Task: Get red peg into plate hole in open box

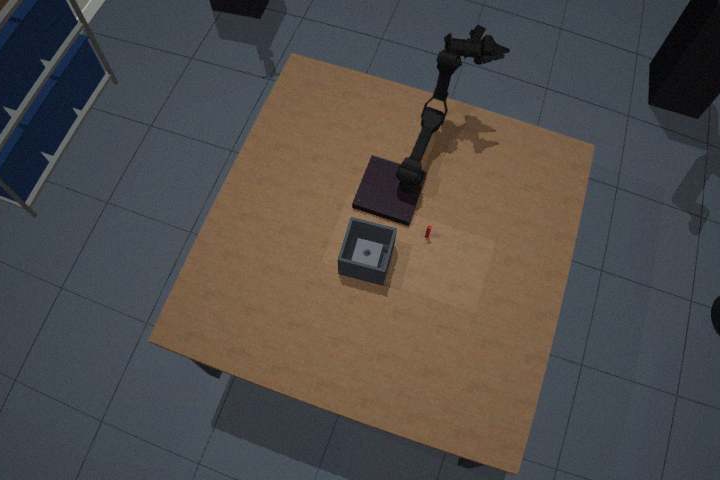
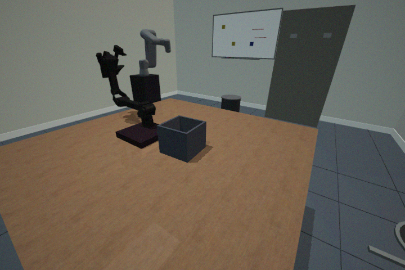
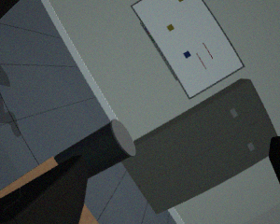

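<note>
Now: the red peg 580 mm ahead of my gripper tip, 330 mm below it and 110 mm to the right of it. Also, from my gripper tip: plate (720 mm ahead, 330 mm below, 300 mm to the right).
</note>
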